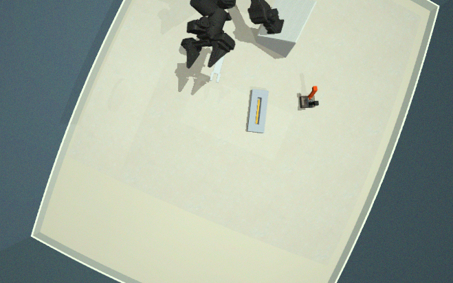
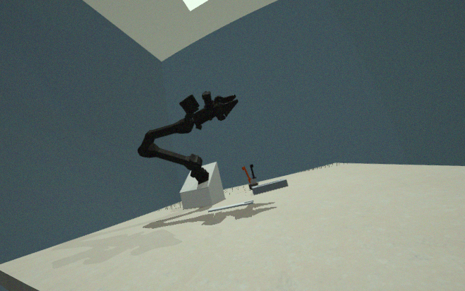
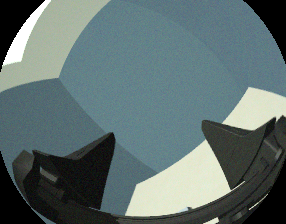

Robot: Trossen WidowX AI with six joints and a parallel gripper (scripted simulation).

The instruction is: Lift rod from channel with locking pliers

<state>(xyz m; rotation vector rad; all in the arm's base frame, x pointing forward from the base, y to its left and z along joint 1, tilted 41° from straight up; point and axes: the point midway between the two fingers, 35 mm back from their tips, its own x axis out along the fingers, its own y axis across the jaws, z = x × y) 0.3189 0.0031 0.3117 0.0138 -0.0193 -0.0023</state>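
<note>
Now: gripper tip 42 cm to the right of the orange handle, 33 cm above it and 10 cm past it. Also, from my gripper tip: flat pale grey wrench-like tool: 43 cm below, 11 cm behind, 2 cm to the left; then grey channel block: 41 cm below, 24 cm to the left, 2 cm ahead; then thin yellow rod: 42 cm below, 24 cm to the left, 3 cm ahead.
</note>
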